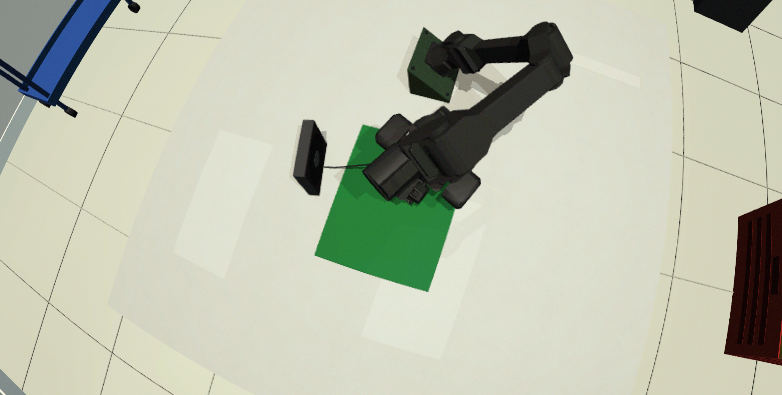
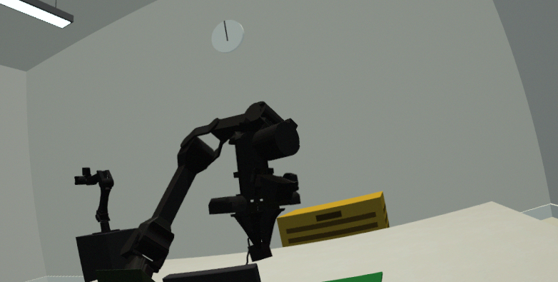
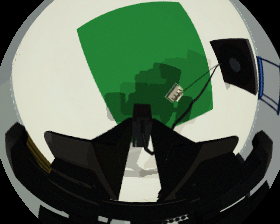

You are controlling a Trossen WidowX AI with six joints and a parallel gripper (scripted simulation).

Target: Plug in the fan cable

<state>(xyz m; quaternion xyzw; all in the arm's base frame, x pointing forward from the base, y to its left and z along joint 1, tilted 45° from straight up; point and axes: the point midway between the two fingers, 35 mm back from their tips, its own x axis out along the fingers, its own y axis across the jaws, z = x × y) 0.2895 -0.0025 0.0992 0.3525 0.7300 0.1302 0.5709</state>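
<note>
The four-pin fan header is 20 mm behind my gripper tip, 70 mm to the right of it and 100 mm below it. Also, from my gripper tip: black plug (10 mm behind, 10 mm below); black fan (20 mm ahead, 230 mm to the right, 40 mm below); green board (50 mm ahead, 60 mm to the right, 120 mm below).
</note>
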